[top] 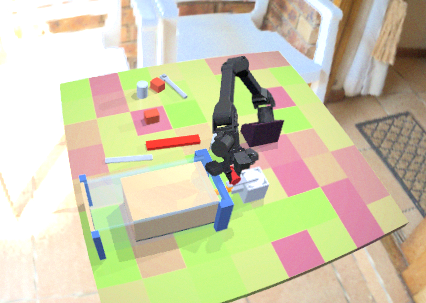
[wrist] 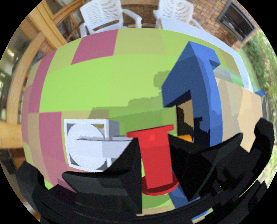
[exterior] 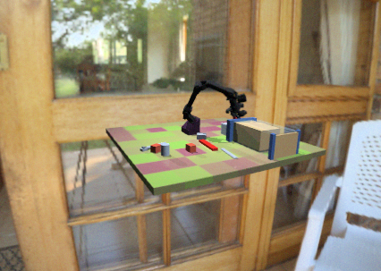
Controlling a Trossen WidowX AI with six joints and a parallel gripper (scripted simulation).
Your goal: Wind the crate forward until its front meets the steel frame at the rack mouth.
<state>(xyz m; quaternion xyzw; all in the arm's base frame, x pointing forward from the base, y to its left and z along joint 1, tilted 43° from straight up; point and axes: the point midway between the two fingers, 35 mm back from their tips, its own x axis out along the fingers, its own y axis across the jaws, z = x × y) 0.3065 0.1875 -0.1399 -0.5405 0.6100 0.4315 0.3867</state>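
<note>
Right now my gripper tip is 4 cm past the winch handle, 2 cm to the left of it and 2 cm above it. Also, from my gripper tip: grey block (28 cm to the right, 11 cm below, 10 cm behind); then grey winch (12 cm behind, 10 cm below, 2 cm to the right); then red grip (2 cm to the right).
</note>
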